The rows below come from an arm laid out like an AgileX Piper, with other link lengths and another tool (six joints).
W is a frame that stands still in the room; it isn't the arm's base.
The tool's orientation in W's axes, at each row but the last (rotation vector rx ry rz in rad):
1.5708, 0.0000, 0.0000
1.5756, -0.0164, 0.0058
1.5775, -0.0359, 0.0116
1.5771, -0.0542, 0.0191
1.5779, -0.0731, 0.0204
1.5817, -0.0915, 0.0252
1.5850, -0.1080, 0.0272
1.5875, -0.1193, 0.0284
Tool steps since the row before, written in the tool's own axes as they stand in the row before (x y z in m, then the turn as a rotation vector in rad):
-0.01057, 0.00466, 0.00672, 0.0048, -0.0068, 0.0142
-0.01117, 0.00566, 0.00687, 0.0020, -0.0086, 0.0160
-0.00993, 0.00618, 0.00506, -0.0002, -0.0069, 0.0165
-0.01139, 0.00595, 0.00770, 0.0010, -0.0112, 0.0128
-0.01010, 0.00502, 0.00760, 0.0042, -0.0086, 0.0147
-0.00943, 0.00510, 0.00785, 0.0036, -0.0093, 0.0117
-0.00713, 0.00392, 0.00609, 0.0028, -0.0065, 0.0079
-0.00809, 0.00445, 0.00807, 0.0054, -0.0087, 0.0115
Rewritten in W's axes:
-0.01057, -0.00672, 0.00466, 0.0048, -0.0142, -0.0068
-0.01129, -0.00682, 0.00547, 0.0020, -0.0160, -0.0086
-0.01019, -0.00495, 0.00584, -0.0002, -0.0164, -0.0070
-0.01182, -0.00748, 0.00536, 0.0012, -0.0127, -0.0112
-0.01063, -0.00729, 0.00435, 0.0042, -0.0148, -0.0085
-0.01010, -0.00749, 0.00428, 0.0038, -0.0117, -0.0092
-0.00774, -0.00576, 0.00319, 0.0029, -0.0079, -0.0064
-0.00892, -0.00765, 0.00351, 0.0055, -0.0117, -0.0084

